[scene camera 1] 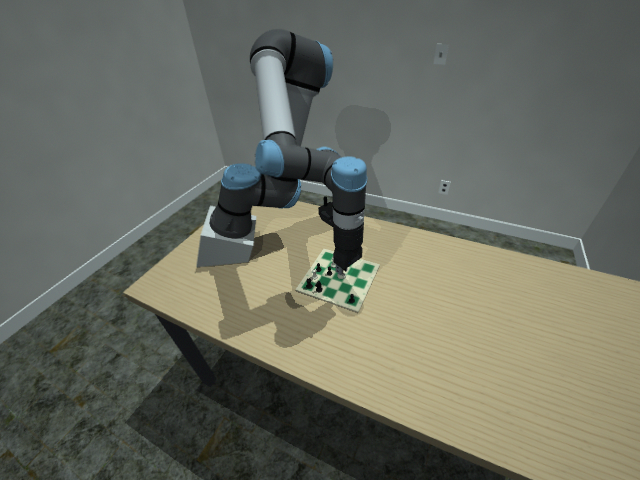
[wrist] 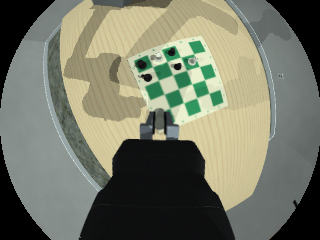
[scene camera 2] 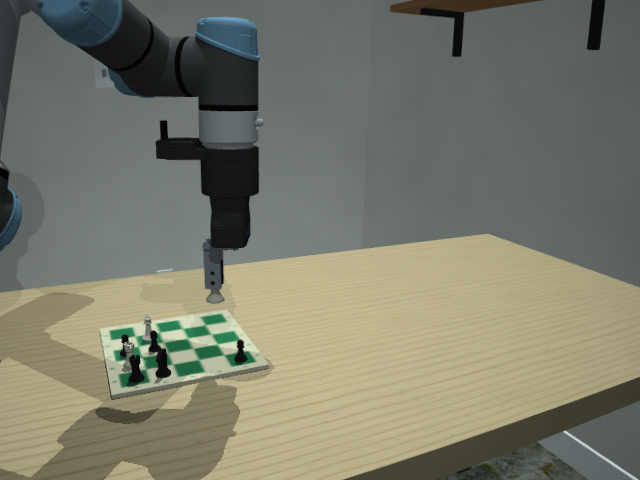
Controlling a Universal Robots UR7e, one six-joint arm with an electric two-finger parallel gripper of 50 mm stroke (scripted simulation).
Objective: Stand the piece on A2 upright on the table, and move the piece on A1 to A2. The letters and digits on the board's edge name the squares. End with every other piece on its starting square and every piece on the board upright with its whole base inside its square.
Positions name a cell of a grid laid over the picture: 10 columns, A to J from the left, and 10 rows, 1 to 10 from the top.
Labels:
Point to a chessboard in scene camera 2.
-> D8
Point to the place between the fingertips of my gripper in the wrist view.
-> At E5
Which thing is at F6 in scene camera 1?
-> My gripper.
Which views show my gripper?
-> Scene camera 1, the wrist view and scene camera 2: all of them.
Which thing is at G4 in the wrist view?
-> A chessboard.

